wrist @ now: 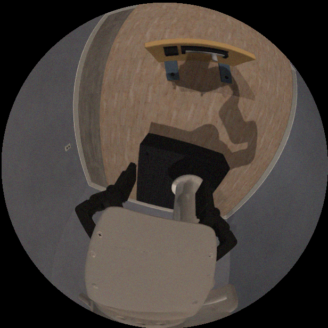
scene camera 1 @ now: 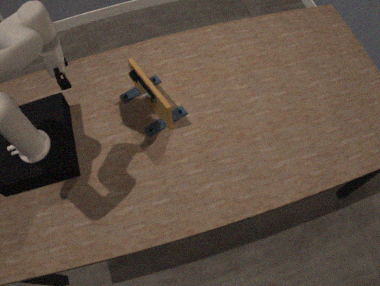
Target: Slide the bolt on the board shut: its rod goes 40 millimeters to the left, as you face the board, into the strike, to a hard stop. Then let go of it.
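Places are measured from the arm's base along level axes (x ahead, y right, z down), in centimetres.
Where they show: gripper, between the fingertips: (scene camera 1: 65, 77); arm's base, origin of its link: (scene camera 1: 34, 146).
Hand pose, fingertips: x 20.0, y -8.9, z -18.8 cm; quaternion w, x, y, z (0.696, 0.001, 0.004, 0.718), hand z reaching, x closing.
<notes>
Each offset is from my fingertips to the top centre of the thing. "pt": to the spot under its first point. Level surfaces: height alone.
The orange board @[dz +13.1, dx +25.4, dy +2.6 cm] (scene camera 1: 166, 106) (wrist: 241, 56) stands upright on blue-grey feet. In the wrist view, its face carries a long black bolt housing (wrist: 202, 50) with a pale handle (wrist: 215, 57) near the right end. A square black strike (wrist: 171, 51) sits to the left, with a narrow gap between it and the housing. The rod's tip is too small to make out. My gripper (scene camera 1: 63, 80) (wrist: 167, 179) is open and empty, high above the table beside the robot's base, well apart from the board on its bolt side.
The wooden table @[dz +28.6 cm] (scene camera 1: 260, 120) (wrist: 120, 105) carries the board and the black base block (scene camera 1: 55, 115) (wrist: 150, 172) of the arm. The feet @[pt dz +27.7, dx +18.8, dy -4.1 cm] (scene camera 1: 131, 95) (wrist: 172, 71) stick out in front of the board. Shadows of the arm fall across the table between base and board.
</notes>
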